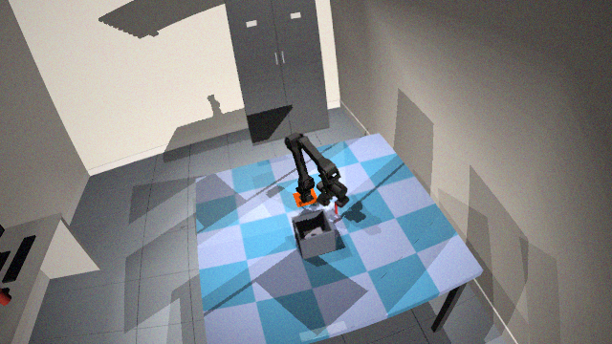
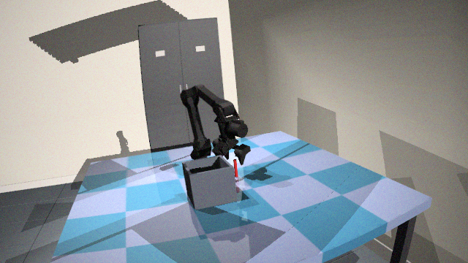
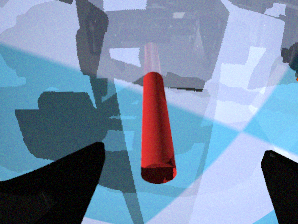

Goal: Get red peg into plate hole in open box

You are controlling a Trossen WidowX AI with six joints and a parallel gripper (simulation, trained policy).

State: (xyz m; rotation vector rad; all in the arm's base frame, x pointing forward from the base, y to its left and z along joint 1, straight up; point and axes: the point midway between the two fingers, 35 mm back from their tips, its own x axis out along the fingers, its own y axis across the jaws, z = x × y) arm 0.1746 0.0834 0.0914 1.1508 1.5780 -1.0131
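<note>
Now: gripper tip 2 cm short of the red peg, 1 cm to the left of it and 2 cm above it. The rest, counted from my gripper tip: pale plate (15 cm ahead, 20 cm to the right, 1 cm below).
</note>
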